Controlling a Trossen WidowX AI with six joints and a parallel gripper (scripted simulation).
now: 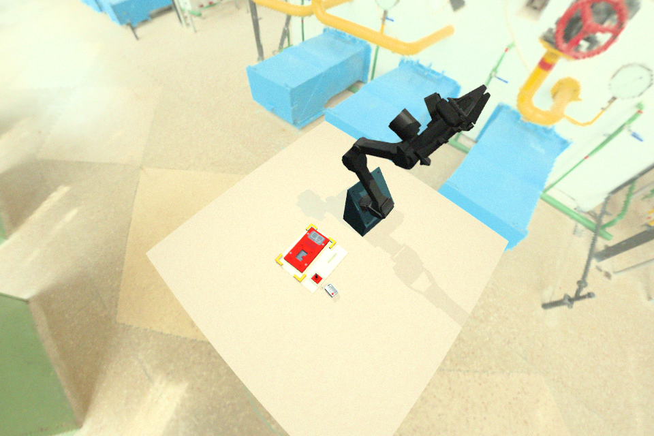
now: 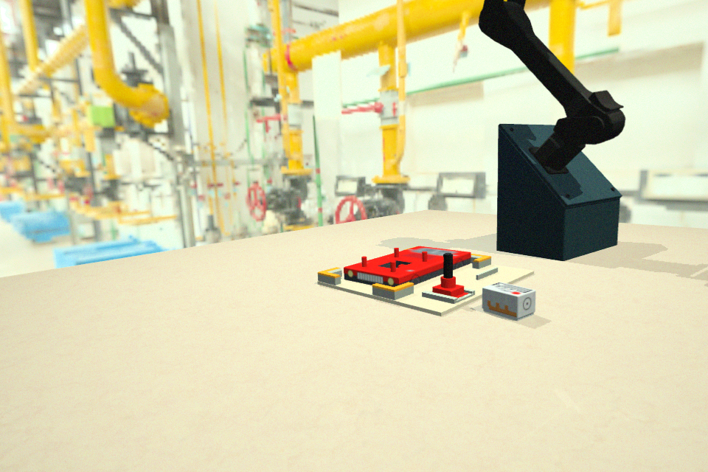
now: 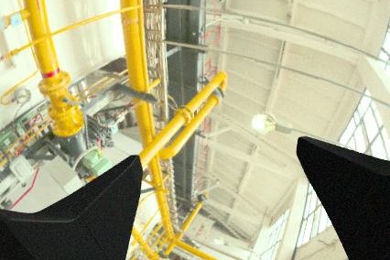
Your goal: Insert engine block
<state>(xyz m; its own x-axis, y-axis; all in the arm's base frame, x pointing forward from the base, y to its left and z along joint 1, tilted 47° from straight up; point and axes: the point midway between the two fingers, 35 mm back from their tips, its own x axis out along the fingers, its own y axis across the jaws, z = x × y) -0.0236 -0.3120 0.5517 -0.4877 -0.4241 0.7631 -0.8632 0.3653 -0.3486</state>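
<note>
Now: gripper tip 790 mm above the engine block, 380 mm short of it and 40 mm to the left of it.
</note>
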